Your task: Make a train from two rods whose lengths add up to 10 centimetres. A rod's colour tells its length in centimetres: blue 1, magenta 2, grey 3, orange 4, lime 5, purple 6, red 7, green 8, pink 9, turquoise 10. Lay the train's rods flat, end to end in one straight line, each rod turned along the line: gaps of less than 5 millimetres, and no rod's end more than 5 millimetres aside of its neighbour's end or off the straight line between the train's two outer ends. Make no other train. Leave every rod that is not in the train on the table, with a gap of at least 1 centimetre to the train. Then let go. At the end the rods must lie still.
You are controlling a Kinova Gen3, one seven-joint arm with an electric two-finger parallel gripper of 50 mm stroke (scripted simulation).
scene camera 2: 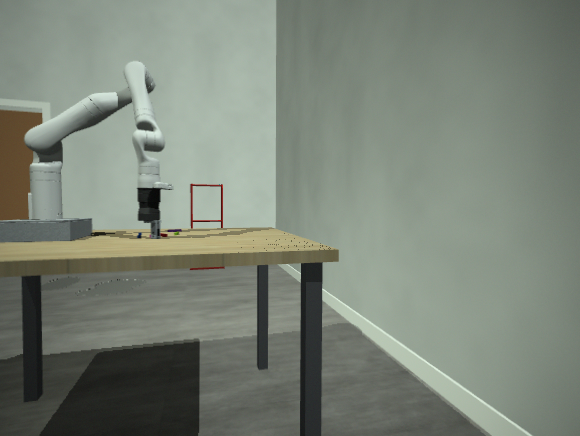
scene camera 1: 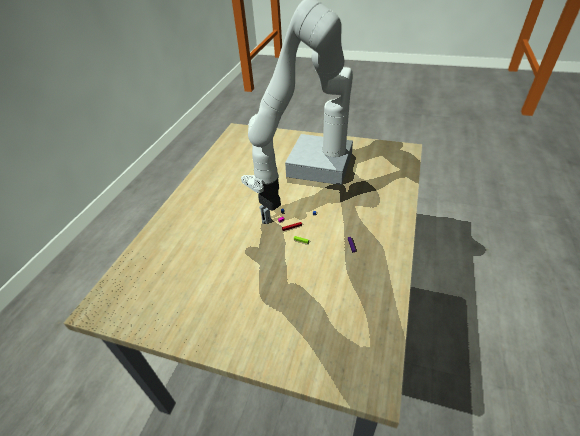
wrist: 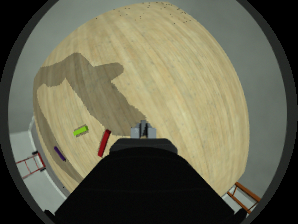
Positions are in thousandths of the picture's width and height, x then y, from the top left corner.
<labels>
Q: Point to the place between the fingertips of my gripper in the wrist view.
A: At 482, 574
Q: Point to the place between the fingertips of my gripper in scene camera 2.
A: At 268, 547
</labels>
